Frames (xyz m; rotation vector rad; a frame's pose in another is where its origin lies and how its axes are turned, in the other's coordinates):
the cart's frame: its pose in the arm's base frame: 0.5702 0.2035 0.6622 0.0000 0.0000 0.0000
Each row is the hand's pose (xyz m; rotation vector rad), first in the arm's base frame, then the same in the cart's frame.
Working: the arm's base frame: its pose in the cart's frame: -0.5702 -0.2035 -0.6622 0.0000 0.0000 0.0000

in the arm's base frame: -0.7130 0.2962 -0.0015 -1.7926 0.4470 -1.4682
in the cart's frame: -1.2832 0.0927 -0.6637 -1.7926 0.4470 -1.4682
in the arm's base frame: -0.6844 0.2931 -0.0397 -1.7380 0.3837 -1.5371
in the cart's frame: -1.2546 0.0896 -0.7019 -1.7380 0.3837 -1.5371
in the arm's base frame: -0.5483 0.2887 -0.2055 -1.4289 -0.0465 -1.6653
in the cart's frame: -1.1185 0.0852 -0.8677 -1.4289 -0.0465 -1.6653
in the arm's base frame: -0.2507 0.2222 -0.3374 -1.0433 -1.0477 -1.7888
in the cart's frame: -0.8209 0.0187 -0.9996 -1.0433 -1.0477 -1.7888
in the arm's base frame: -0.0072 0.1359 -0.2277 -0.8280 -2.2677 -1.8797
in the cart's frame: -0.5774 -0.0676 -0.8899 -0.8280 -2.2677 -1.8797
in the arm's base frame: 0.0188 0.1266 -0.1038 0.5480 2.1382 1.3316
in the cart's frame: -0.5514 -0.0769 -0.7660 0.5480 2.1382 1.3316
